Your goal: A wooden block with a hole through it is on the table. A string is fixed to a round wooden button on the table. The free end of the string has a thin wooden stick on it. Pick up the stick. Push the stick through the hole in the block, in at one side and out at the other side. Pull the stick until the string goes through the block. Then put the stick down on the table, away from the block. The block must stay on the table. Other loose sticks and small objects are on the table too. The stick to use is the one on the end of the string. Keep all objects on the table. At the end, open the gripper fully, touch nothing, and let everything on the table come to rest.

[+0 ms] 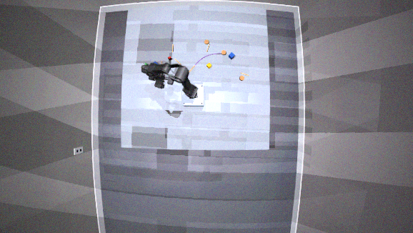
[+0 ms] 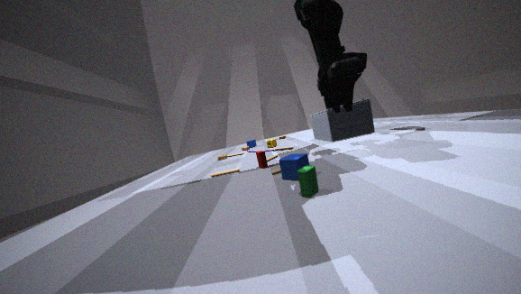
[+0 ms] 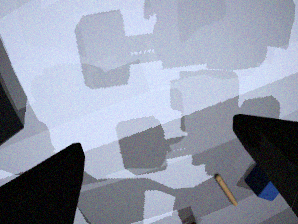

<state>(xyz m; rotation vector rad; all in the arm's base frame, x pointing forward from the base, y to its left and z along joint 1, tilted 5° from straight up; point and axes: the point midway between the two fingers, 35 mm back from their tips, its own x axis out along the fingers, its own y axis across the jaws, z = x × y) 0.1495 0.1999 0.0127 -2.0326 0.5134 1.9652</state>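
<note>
Right now my gripper tip is 37 cm to the left of the yellow wooden block, 8 cm short of it and 8 cm above it. From my gripper tip the other things lie so: green block 21 cm ahead, 15 cm to the left, 7 cm below; then blue cube 19 cm ahead, 7 cm to the left, 7 cm below; then red block 21 cm ahead, 7 cm below, 6 cm to the right.
</note>
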